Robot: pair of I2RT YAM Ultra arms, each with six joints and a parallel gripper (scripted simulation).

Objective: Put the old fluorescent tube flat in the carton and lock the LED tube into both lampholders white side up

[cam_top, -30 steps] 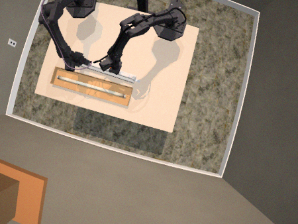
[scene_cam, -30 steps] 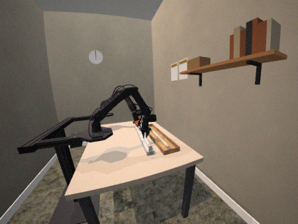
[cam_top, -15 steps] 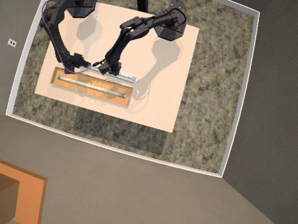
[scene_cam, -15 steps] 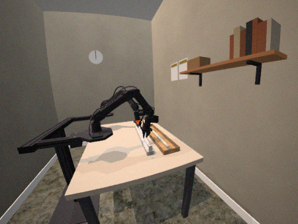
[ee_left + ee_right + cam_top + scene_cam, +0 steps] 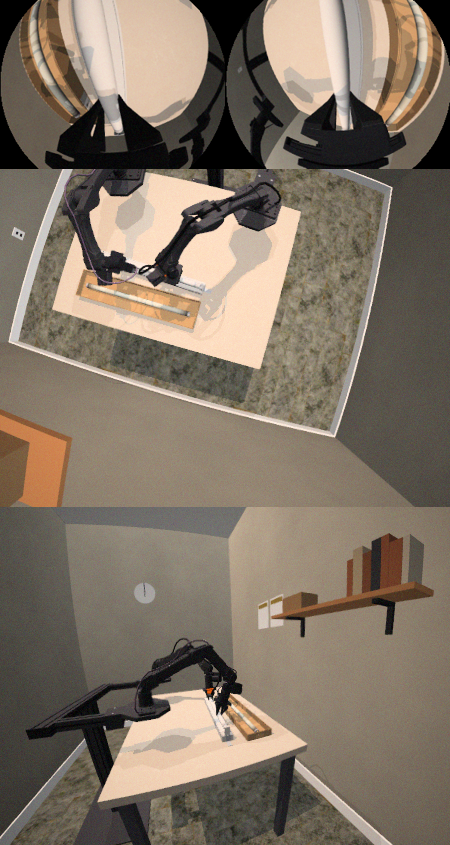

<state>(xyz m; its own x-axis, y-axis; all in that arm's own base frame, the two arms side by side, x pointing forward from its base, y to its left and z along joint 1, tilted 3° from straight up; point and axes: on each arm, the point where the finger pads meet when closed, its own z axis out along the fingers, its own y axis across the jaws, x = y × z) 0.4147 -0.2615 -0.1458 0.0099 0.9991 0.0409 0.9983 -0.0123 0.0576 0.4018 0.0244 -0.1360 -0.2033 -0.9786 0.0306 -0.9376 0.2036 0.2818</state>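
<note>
My right hand is 12 cm to the right of the LED tube and 1 cm short of it. Round my right hand: carton 16 cm ahead, 10 cm to the left, 5 cm below; light fixture 12 cm to the left, 1 cm below, 1 cm ahead; old fluorescent tube 16 cm ahead, 10 cm to the left, 5 cm below.
</note>
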